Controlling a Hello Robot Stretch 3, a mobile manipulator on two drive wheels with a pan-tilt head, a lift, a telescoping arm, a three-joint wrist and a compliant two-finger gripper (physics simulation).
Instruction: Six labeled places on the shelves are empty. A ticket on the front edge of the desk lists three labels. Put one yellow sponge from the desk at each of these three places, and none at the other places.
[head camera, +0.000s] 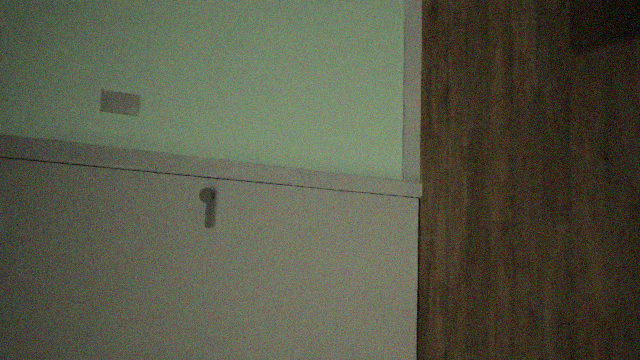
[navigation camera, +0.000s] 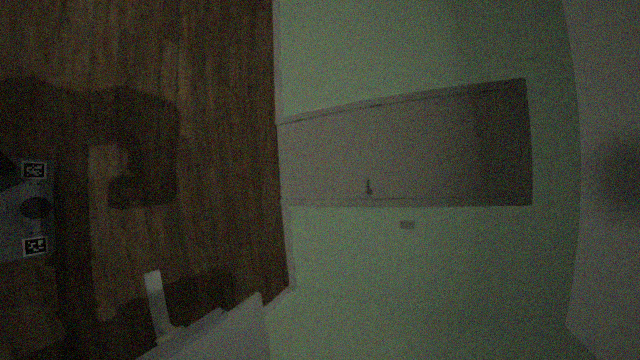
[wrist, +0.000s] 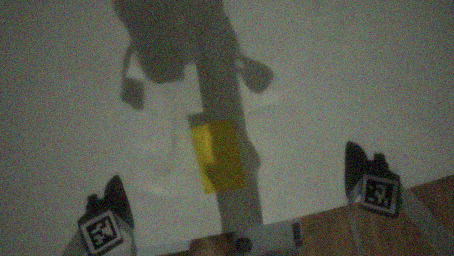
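Where they show: gripper, fingertip midpoint: (wrist: 235, 178); robot's base, origin of the base link: (navigation camera: 35, 206).
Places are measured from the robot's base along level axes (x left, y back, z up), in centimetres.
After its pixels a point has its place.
A yellow sponge (wrist: 220, 155) {x -53.4, y 0.4, z 76.5 cm} lies on the pale desk top (wrist: 310, 100) {x -59.0, y 16.2, z 72.0 cm} in the wrist view, near the desk's edge and partly in the arm's shadow. My gripper (wrist: 235, 178) {x -54.5, y 2.2, z 92.2 cm} is open and empty. Its fingers are wide apart on either side of the sponge in that view, and they do not touch it. A part of the desk (navigation camera: 220, 337) {x -41.9, y -34.7, z 72.0 cm} shows at the bottom of the navigation view. The shelves, their labels and the ticket do not show.
A grey door (head camera: 250, 270) {x 23.7, y -161.1, z 75.2 cm} (navigation camera: 410, 150) {x 30.0, y -160.6, z 126.6 cm} with a handle (head camera: 208, 205) {x 1.9, y -157.8, z 92.7 cm} (navigation camera: 369, 188) {x 1.5, y -158.2, z 93.3 cm} stands in the green wall (head camera: 250, 75) {x -46.9, y -168.5, z 79.0 cm} (navigation camera: 425, 280) {x -77.4, y -170.9, z 138.0 cm}. A small wall plate (head camera: 120, 103) {x -28.7, y -166.5, z 121.9 cm} (navigation camera: 407, 224) {x -28.7, y -166.5, z 122.4 cm} is beside it. My base (navigation camera: 35, 225) {x -6.0, y 0.0, z 16.0 cm} is at the left over the wooden floor (head camera: 525, 200) {x -7.7, y -110.1, z 0.0 cm} (navigation camera: 230, 125) {x 54.6, y -100.0, z 0.0 cm}.
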